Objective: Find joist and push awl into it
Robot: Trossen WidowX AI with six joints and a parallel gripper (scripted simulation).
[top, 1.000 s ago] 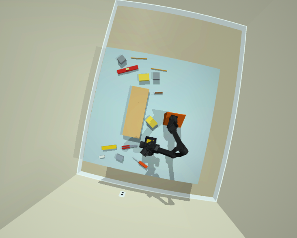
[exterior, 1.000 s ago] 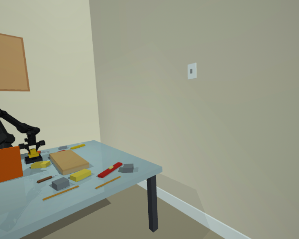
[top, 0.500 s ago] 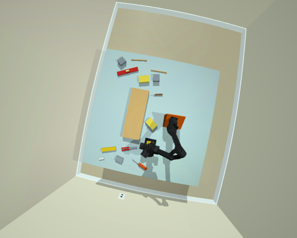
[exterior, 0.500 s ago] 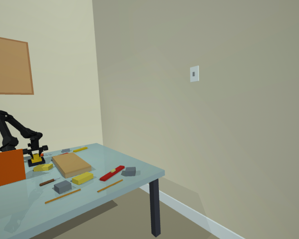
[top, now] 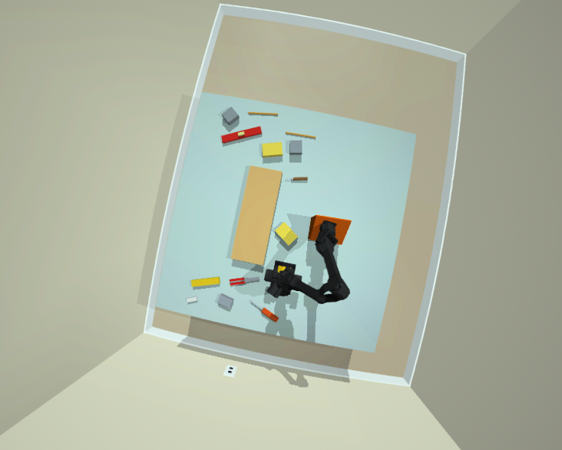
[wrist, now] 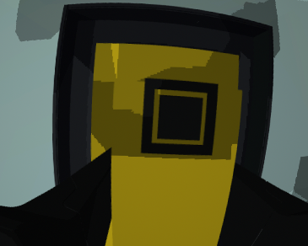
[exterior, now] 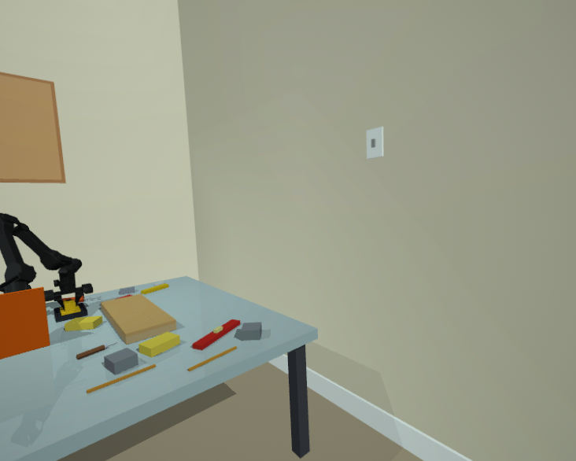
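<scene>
Right now my gripper tip is 20 mm below the yellow stud finder and 10 mm to the right of it. Round my gripper tip: awl: 550 mm to the right, 90 mm ahead, 20 mm below; yellow bar: 410 mm ahead, 140 mm to the left, 20 mm below; dark tray: 20 mm below, 10 mm to the right.
</scene>
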